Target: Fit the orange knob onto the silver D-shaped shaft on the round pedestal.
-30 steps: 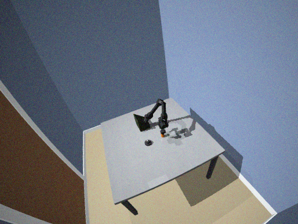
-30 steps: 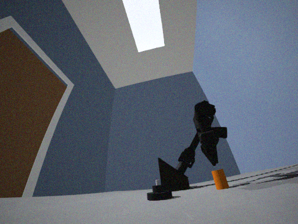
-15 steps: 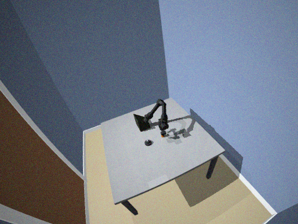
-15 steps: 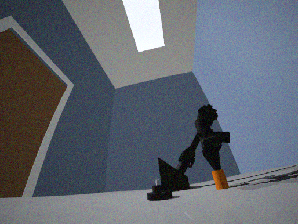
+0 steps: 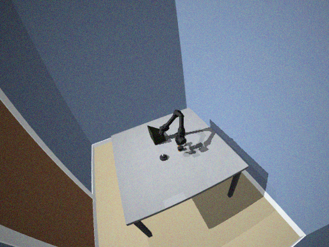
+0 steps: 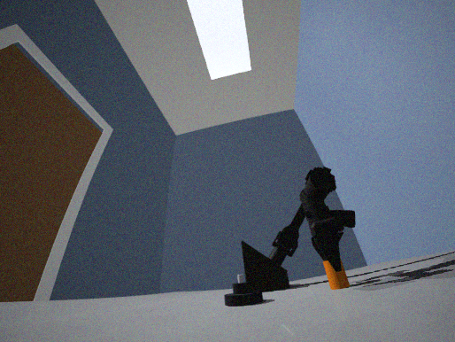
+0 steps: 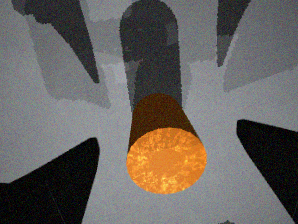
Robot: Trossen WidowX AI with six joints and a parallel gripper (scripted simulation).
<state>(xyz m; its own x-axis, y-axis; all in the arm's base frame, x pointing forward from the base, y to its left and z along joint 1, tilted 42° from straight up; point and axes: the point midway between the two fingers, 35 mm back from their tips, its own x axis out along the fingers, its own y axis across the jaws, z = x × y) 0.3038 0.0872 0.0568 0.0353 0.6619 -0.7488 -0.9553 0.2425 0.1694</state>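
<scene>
The orange knob lies 1 cm above my gripper tip. Also, from my gripper tip: round pedestal: 22 cm to the right, 1 cm behind.
</scene>
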